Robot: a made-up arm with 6 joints. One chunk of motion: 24 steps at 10 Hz.
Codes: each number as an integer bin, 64 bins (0 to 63) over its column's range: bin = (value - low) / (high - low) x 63, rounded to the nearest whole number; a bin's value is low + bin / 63 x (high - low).
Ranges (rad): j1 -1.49..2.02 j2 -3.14..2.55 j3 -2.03..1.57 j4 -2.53..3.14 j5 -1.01..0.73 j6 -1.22..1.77
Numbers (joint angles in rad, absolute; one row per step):
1: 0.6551 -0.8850 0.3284 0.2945 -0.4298 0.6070
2: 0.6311 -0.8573 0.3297 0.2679 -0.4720 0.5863
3: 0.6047 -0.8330 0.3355 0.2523 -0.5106 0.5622
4: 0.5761 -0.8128 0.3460 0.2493 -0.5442 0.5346
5: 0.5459 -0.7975 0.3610 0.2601 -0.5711 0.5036
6: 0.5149 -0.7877 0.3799 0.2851 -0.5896 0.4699
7: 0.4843 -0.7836 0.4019 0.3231 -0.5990 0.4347
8: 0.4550 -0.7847 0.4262 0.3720 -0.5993 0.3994
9: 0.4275 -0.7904 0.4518 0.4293 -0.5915 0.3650
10: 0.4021 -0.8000 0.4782 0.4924 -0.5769 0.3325
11: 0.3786 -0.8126 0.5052 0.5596 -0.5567 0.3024
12: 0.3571 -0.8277 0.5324 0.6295 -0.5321 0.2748
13: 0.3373 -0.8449 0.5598 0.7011 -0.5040 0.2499
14: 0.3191 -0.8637 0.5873 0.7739 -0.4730 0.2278
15: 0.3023 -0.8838 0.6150 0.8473 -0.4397 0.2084
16: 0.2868 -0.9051 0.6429 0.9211 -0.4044 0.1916
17: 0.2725 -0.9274 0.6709 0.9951 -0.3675 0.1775
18: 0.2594 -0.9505 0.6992 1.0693 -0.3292 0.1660
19: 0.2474 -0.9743 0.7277 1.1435 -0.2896 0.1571
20: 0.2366 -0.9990 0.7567 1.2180 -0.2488 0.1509
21: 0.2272 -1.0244 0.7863 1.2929 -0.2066 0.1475
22: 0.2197 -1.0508 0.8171 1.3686 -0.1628 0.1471
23: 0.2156 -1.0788 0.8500 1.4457 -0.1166 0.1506
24: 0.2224 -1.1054 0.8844 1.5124 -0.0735 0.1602
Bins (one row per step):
1: 39 25 41 31 21 38
2: 38 25 41 31 19 38
3: 38 26 41 31 18 38
4: 37 26 42 31 17 37
5: 37 26 42 31 16 36
6: 36 26 42 31 15 36
7: 35 26 43 32 15 35
8: 35 26 43 32 15 34
9: 34 26 43 33 15 33
10: 34 26 44 34 16 33
11: 34 26 44 34 16 32
12: 33 26 45 35 17 31
13: 33 25 45 36 18 31
14: 32 25 46 37 19 31
15: 32 25 46 38 21 30
16: 32 25 47 38 22 30
17: 32 24 47 39 23 29
18: 31 24 48 40 25 29
19: 31 24 48 41 26 29
20: 31 24 49 42 28 29
21: 31 23 49 42 29 29
22: 31 23 50 43 31 29
23: 31 23 50 44 32 29
24: 31 23 51 45 34 29

